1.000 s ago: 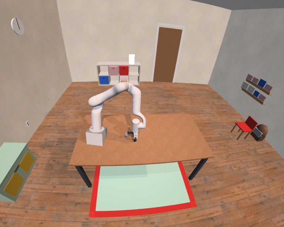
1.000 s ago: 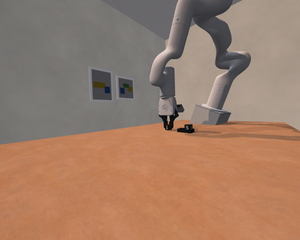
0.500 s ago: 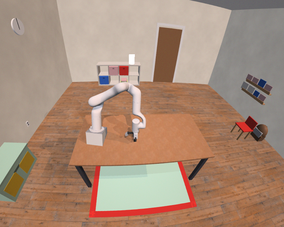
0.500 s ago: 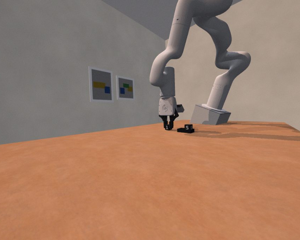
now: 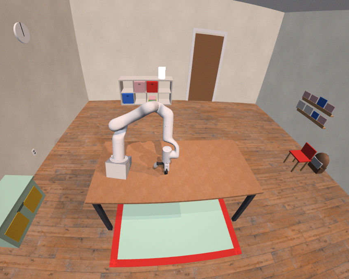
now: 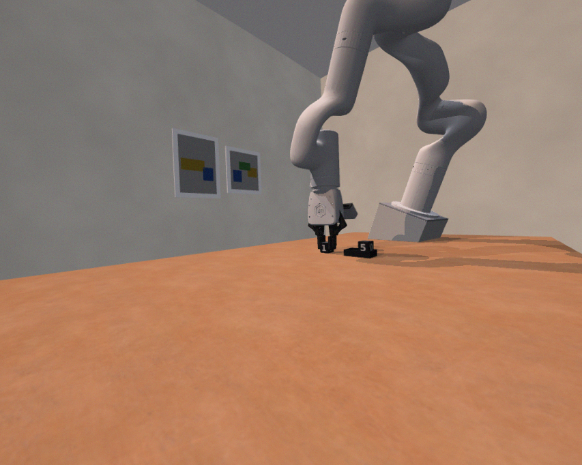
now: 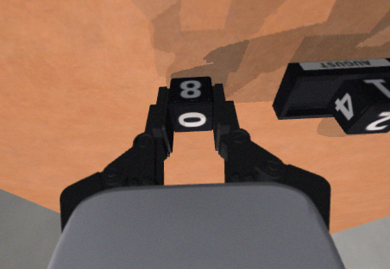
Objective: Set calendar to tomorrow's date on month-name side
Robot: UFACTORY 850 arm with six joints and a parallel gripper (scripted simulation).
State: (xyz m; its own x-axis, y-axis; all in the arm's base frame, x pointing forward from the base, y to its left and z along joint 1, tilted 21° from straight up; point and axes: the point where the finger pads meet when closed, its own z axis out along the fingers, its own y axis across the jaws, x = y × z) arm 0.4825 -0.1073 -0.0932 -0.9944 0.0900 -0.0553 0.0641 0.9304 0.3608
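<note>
The black cube is 1 cm below my hand. Round my hand: black calendar tray 11 cm to the left, 2 cm below, 1 cm ahead; calendar cube 12 cm to the left, 1 cm below, 1 cm ahead.
</note>
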